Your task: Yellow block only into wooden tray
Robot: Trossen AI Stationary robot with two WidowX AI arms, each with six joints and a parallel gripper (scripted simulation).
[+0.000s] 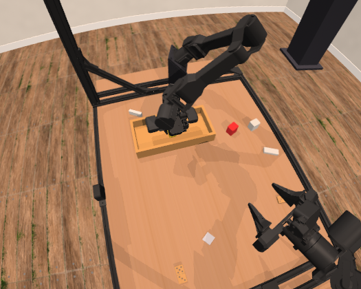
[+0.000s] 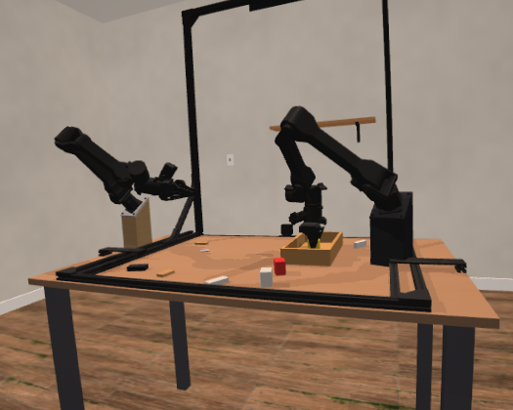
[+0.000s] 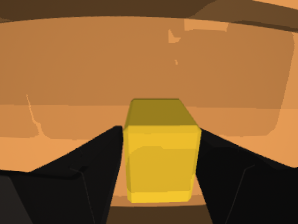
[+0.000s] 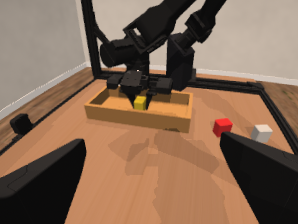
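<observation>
My left gripper is now 20 mm above the yellow block. Also, from my left hand: white block 350 mm ahead, 20 mm to the right, 30 mm below; then red block 250 mm ahead, 30 mm to the right, 30 mm below; then wooden tray 40 mm below.
</observation>
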